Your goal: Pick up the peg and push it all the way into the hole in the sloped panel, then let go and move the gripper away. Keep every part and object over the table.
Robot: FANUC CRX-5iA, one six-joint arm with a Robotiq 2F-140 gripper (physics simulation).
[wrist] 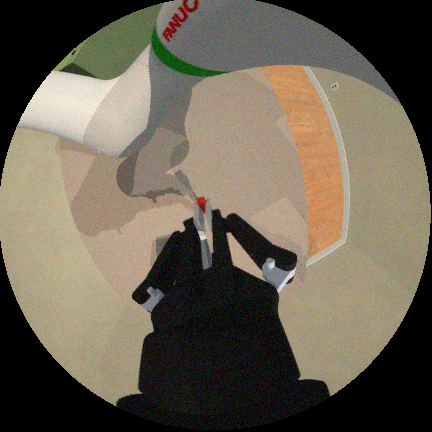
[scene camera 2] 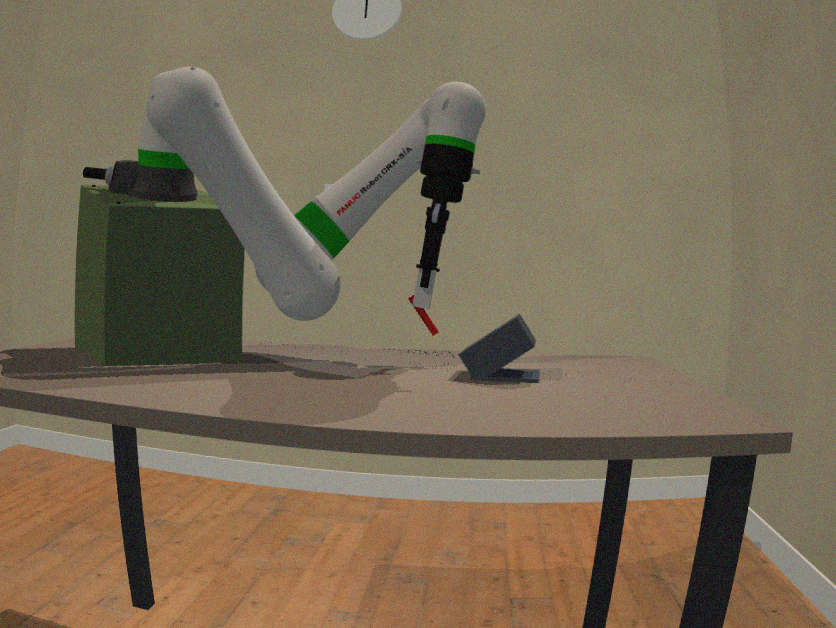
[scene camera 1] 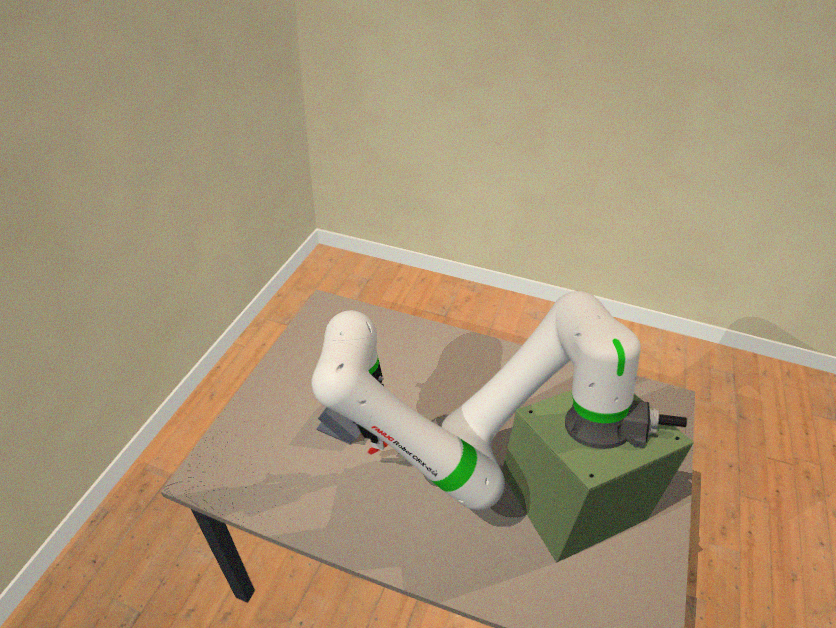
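Pixels of known places: gripper, between the fingertips: [wrist: 204, 208] [scene camera 2: 420, 307] [scene camera 1: 380, 445]; arm's base, origin of its link: [scene camera 2: 161, 195] [scene camera 1: 598, 426].
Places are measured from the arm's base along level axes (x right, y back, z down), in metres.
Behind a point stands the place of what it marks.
Note:
The red peg [scene camera 1: 373, 449] {x -0.058, y -0.519, z 0.222 m} [scene camera 2: 427, 321] {x -0.047, y -0.514, z 0.223 m} [wrist: 201, 202] {x -0.057, y -0.487, z 0.178 m} is held in the air, tilted, its lower end pointing down toward the panel's side in scene camera 2. My gripper [scene camera 2: 423, 298] {x -0.055, y -0.502, z 0.199 m} [wrist: 204, 208] {x -0.055, y -0.502, z 0.199 m} points steeply down and is shut on the peg near its upper end. The grey sloped panel [scene camera 1: 339, 425] {x -0.004, y -0.634, z 0.234 m} [scene camera 2: 498, 346] {x 0.126, y -0.625, z 0.247 m} stands on the table, right of and below the peg in scene camera 2, apart from it. In the wrist view part of the panel [wrist: 162, 245] {x 0.099, y -0.567, z 0.263 m} shows behind the left finger linkage. The hole does not show in any view. In scene camera 1 the arm hides most of the gripper.
The table [scene camera 1: 283, 520] {x -0.275, y -0.685, z 0.303 m} [scene camera 2: 608, 412] {x 0.408, y -0.746, z 0.303 m} carries the green base block [scene camera 1: 560, 466] {x -0.123, y -0.071, z 0.011 m} [scene camera 2: 172, 283] {x 0.112, y -0.075, z 0.164 m} with the arm mounted on top. The arm's elbow [scene camera 1: 483, 483] {x -0.172, y -0.223, z 0.070 m} [scene camera 2: 304, 290] {x 0.076, y -0.309, z 0.171 m} hangs low over the table between the block and the panel. Walls stand beyond the table.

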